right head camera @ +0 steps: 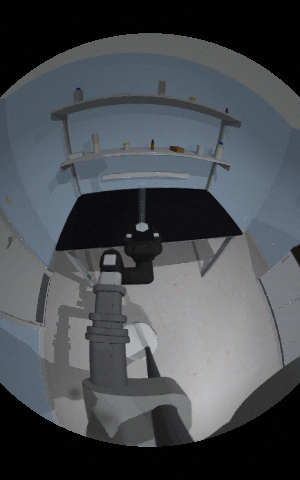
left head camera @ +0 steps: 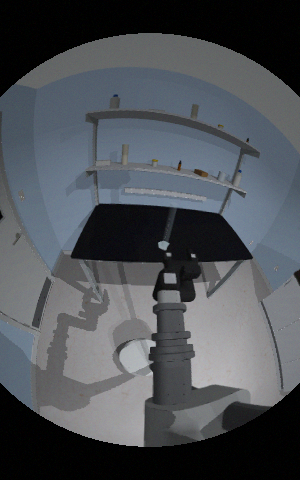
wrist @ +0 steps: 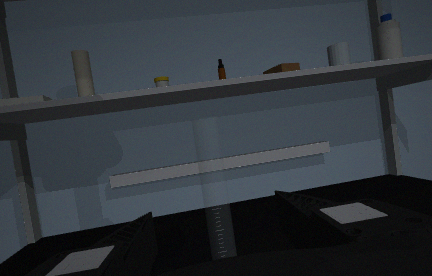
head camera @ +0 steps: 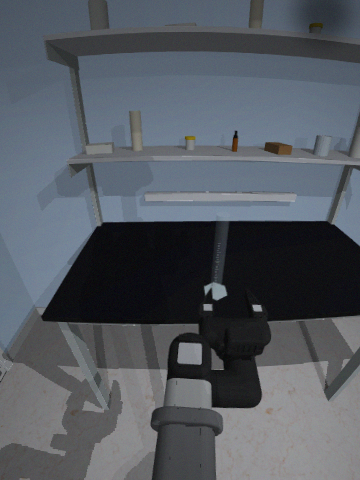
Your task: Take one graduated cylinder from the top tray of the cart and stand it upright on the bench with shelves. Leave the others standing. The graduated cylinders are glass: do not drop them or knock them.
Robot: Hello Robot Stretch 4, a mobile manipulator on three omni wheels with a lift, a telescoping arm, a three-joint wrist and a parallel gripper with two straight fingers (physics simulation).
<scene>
I see a bench with shelves (head camera: 129, 273).
The bench with shelves is seen too in the right head camera view (right head camera: 100, 219), in the left head camera view (left head camera: 115, 232) and in the wrist view (wrist: 394, 188).
</scene>
